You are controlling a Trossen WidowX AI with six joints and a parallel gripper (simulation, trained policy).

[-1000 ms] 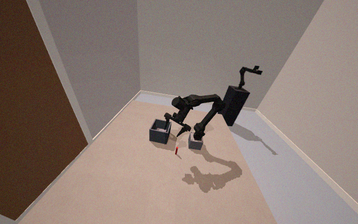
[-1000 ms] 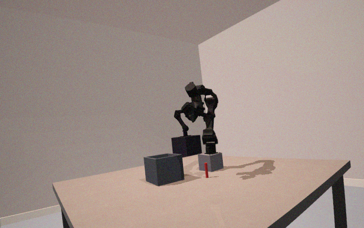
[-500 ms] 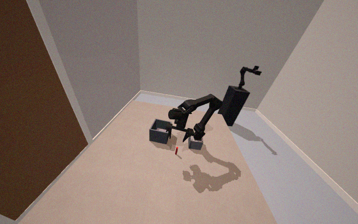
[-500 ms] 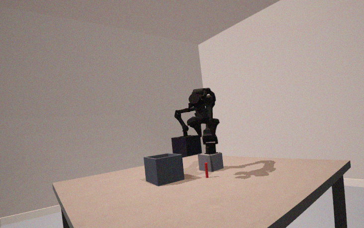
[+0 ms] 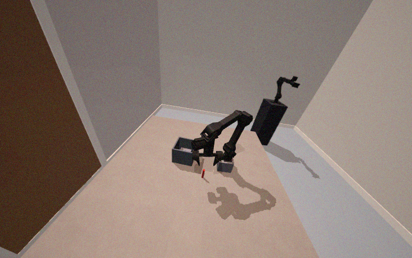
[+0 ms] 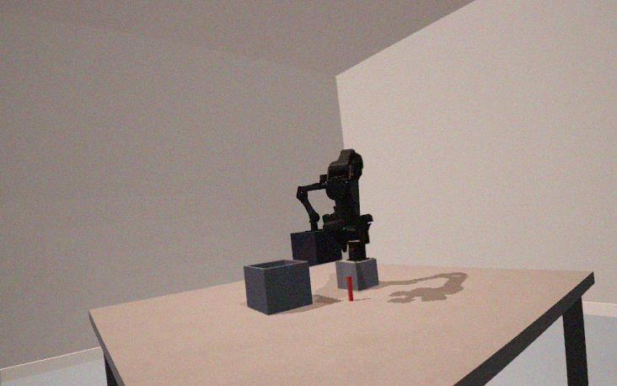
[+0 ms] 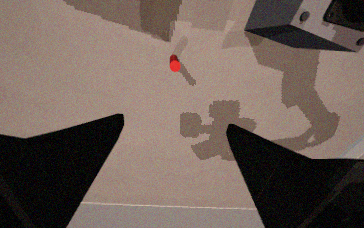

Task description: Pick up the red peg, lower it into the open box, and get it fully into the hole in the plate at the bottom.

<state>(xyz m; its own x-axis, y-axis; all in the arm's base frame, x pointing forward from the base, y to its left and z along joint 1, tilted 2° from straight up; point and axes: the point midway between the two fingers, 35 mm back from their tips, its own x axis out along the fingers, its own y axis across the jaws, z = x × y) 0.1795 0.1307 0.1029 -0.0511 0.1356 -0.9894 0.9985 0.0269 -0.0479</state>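
Right now my gripper tip is 12 cm above the red peg and 3 cm to the left of it.
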